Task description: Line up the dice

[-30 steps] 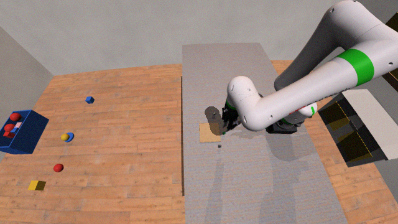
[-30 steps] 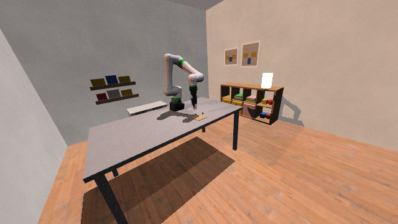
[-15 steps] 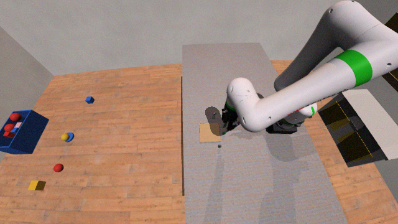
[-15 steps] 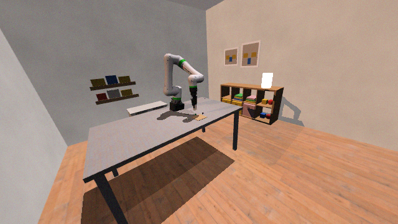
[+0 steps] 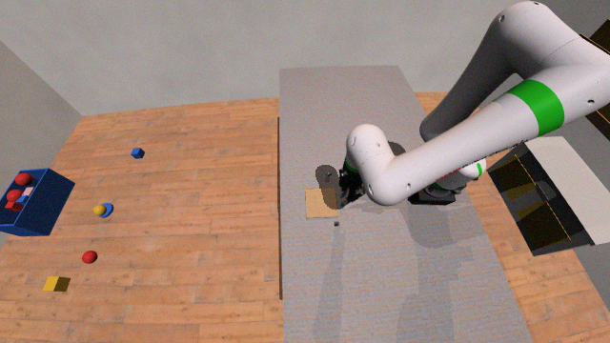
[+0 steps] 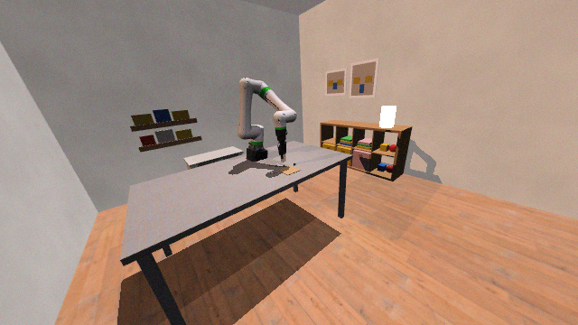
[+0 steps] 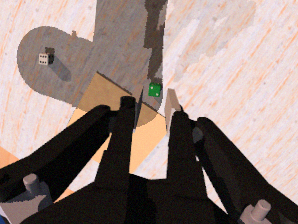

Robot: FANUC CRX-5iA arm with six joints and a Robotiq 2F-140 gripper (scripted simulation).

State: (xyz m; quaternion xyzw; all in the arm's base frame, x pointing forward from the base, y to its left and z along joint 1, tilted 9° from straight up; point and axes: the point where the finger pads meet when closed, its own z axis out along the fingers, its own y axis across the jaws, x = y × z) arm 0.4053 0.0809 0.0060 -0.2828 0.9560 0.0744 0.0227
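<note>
Now: the green die 70 mm below my hand. The rest, counted from my hand: black die (90 mm to the left, 70 mm below, 30 mm ahead); tan mat (100 mm ahead, 80 mm below); white die (150 mm to the right, 70 mm below, 70 mm ahead).
</note>
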